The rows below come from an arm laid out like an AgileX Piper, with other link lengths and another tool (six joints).
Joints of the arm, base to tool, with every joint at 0 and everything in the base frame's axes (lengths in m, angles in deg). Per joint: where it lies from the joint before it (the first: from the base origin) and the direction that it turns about. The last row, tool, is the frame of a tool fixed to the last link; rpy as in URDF.
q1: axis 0 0 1 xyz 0 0 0.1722
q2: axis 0 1 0 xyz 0 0 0
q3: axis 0 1 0 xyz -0.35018 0 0.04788
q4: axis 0.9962 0 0.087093 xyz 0.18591 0 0.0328
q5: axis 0 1 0 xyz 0 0 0
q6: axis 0.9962 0 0.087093 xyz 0.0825 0 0.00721
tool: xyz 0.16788 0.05 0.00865 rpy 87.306 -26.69 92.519
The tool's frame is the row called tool.
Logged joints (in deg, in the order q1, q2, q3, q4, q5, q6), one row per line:
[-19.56, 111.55, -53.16, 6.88, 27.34, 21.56]
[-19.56, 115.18, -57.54, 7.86, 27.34, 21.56]
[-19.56, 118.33, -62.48, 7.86, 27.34, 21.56]
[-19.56, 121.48, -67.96, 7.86, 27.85, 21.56]
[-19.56, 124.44, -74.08, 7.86, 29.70, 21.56]
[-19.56, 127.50, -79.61, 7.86, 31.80, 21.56]
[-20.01, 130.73, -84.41, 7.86, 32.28, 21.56]
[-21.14, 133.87, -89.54, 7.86, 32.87, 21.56]
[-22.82, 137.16, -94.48, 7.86, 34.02, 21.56]
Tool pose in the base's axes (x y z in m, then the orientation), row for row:
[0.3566, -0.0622, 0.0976, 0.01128, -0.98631, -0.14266, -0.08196]
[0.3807, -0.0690, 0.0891, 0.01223, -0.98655, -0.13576, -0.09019]
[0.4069, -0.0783, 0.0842, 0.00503, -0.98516, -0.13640, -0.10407]
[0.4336, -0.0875, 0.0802, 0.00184, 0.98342, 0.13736, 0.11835]
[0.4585, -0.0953, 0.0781, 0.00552, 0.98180, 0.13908, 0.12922]
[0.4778, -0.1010, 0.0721, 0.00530, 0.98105, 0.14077, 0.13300]
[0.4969, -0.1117, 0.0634, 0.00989, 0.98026, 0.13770, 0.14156]
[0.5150, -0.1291, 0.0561, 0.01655, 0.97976, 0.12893, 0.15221]
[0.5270, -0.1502, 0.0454, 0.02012, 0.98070, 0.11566, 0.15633]
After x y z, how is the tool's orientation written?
As a quaternion, w x y z.
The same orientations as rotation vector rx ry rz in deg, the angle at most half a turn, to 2 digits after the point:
[-176.27, -25.50, -14.65]
[-176.21, -24.25, -16.11]
[-176.76, -24.47, -18.67]
[176.81, 24.70, 21.28]
[176.11, 24.95, 23.18]
[176.00, 25.25, 23.86]
[175.34, 24.63, 25.32]
[174.52, 22.97, 27.11]
[174.30, 20.56, 27.78]

